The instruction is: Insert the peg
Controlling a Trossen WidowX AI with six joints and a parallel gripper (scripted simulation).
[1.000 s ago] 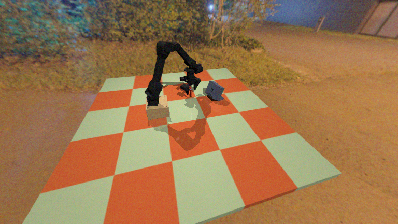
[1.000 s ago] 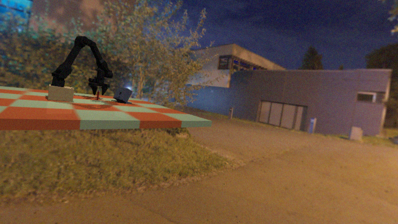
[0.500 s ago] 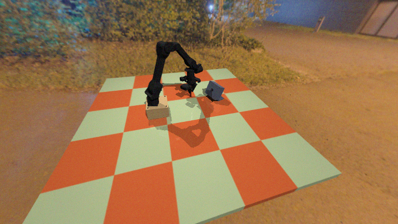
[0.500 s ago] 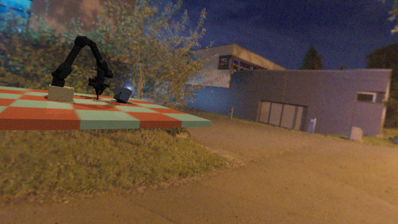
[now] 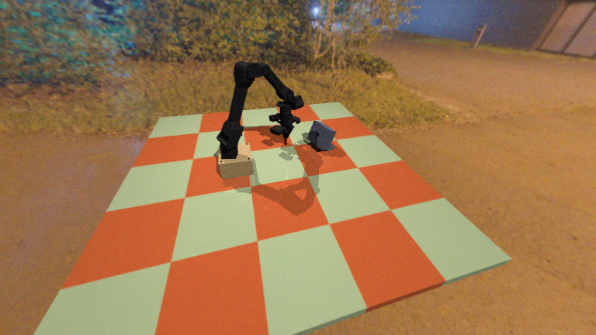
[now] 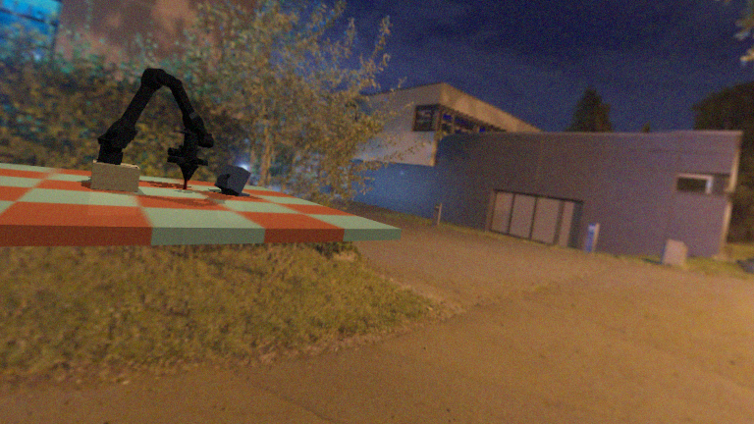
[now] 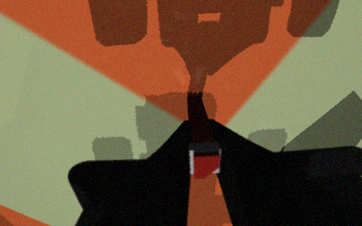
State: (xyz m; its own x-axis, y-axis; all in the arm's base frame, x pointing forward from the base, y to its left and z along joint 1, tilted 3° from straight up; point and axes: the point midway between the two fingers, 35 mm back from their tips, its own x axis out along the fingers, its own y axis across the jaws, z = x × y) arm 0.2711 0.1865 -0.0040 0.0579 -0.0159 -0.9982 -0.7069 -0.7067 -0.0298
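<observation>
The dark sloped panel lies 19 cm ahead of my gripper tip, 3 cm to the right of it and 3 cm above it. Round my gripper tip: peg 2 cm above.
</observation>
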